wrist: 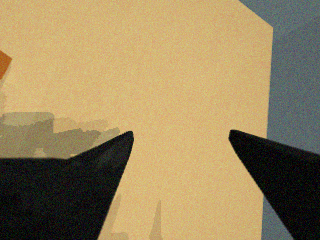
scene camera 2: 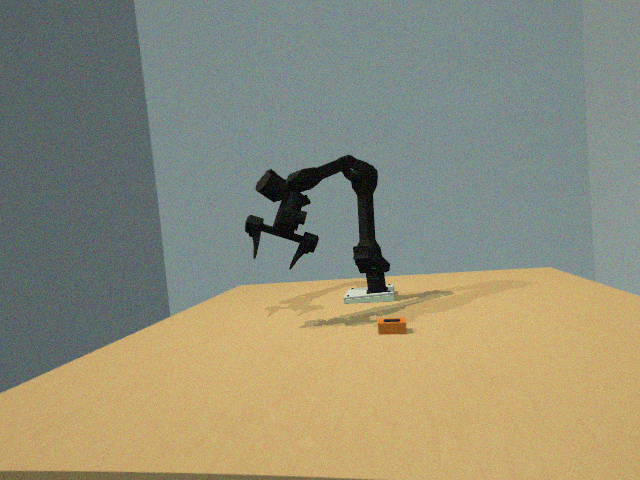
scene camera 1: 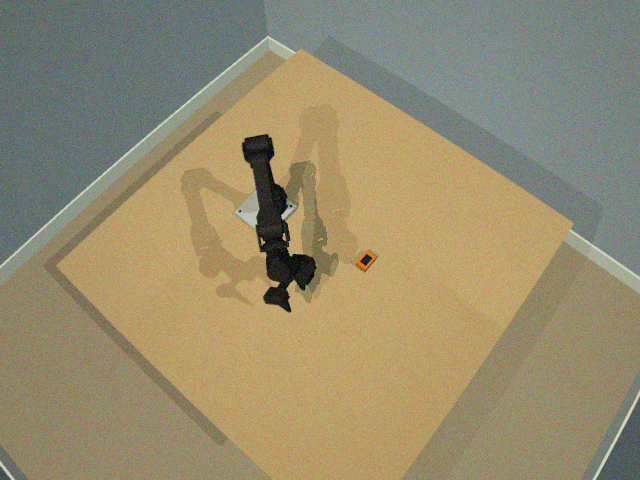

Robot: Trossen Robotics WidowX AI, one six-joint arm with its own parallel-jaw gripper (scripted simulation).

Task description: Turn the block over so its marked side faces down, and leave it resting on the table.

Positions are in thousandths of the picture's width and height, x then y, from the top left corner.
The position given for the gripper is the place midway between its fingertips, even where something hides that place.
The gripper (scene camera 2: 426, 549) is open, with nothing in its grasp.
The gripper shows as well in the wrist view (wrist: 564, 560) and in scene camera 1 (scene camera 1: 463, 626).
